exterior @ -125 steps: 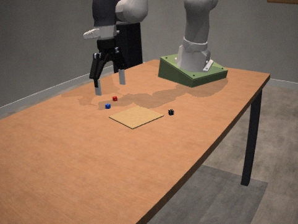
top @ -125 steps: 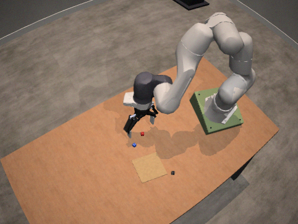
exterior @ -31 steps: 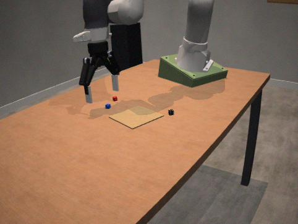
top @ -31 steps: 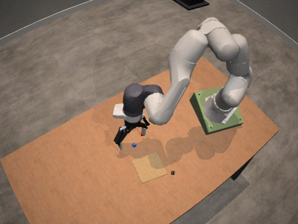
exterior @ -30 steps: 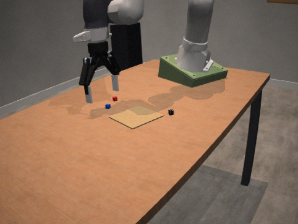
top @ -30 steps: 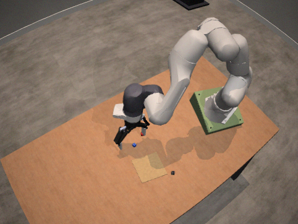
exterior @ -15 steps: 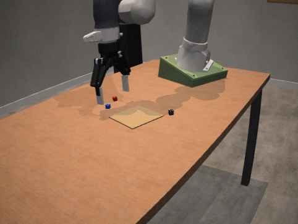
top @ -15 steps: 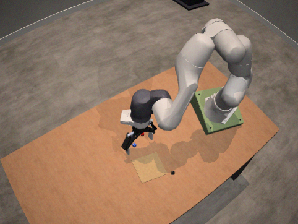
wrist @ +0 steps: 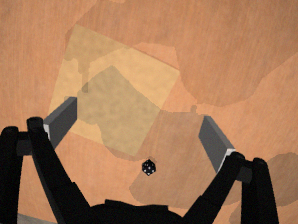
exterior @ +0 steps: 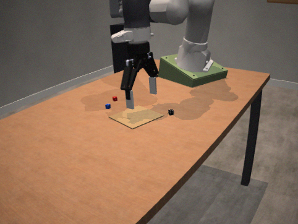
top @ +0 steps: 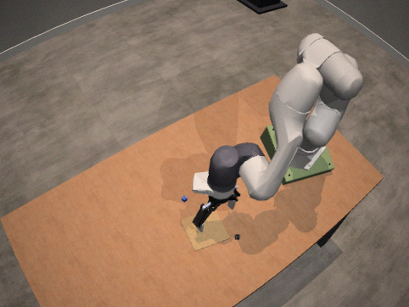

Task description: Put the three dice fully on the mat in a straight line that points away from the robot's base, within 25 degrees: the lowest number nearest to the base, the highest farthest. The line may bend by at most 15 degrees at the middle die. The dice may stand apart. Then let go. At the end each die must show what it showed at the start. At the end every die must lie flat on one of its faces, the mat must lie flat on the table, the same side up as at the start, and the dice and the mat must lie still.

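My hand is 100 mm to the right of the black die, 50 mm above it and 30 mm past it. From my hand the other things lie so: red die (180 mm to the right, 50 mm below, 50 mm behind); blue die (150 mm to the right, 50 mm below, 30 mm ahead); tan mat (50 mm below, 40 mm ahead).
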